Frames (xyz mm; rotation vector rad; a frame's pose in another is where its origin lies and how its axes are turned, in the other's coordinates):
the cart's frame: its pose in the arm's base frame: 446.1 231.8 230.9 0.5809 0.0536 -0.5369
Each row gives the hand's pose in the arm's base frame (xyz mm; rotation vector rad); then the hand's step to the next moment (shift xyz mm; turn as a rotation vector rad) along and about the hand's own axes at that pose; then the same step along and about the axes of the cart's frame.
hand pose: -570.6 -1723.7 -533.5 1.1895 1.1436 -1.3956
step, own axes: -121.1 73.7 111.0 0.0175 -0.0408 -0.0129
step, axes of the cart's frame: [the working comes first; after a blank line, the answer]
step, axes of the arm's base frame: 70.6 -108.6 125.0 -0.0404 0.0162 -0.0155

87.2 22.3 156.0 -0.0394 -0.0166 -0.0177
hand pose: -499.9 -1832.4 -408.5 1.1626 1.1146 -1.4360
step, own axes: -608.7 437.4 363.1 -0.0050 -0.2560 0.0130
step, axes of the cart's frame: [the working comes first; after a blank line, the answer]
step, axes of the arm's base frame: 447.9 -343.7 612.3 -0.2537 0.0235 0.0286

426.7 292.2 652.8 -0.2352 -0.0951 0.0367
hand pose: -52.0 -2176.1 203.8 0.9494 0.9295 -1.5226
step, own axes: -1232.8 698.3 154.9 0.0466 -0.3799 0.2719
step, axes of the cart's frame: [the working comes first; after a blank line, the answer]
step, axes of the arm's base frame: 821.5 219.8 1143.8 -0.4066 -0.2175 0.0885

381.0 1144.3 759.4 -0.2661 -0.3101 0.2313
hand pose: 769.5 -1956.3 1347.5 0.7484 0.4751 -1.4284
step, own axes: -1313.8 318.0 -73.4 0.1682 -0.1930 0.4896
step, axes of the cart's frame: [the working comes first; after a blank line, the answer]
step, axes of the arm's base frame: 178.8 971.3 925.9 -0.2395 -0.4616 0.1867

-481.7 1242.5 238.4 -0.0272 -0.3488 0.4276
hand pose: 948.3 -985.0 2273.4 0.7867 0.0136 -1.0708
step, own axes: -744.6 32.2 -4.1 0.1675 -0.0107 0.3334
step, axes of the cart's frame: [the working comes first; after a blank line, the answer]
step, axes of the arm's base frame: -350.1 589.2 292.8 -0.0413 -0.3266 0.1760

-634.7 389.1 -35.1 0.0826 -0.1607 0.3266
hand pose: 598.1 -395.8 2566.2 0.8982 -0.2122 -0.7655
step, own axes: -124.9 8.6 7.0 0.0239 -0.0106 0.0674
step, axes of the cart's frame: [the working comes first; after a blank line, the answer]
step, axes of the arm's base frame: -88.9 83.7 28.4 -0.0198 -0.0625 0.0305

-121.4 29.1 -12.2 0.0062 -0.0383 0.0610
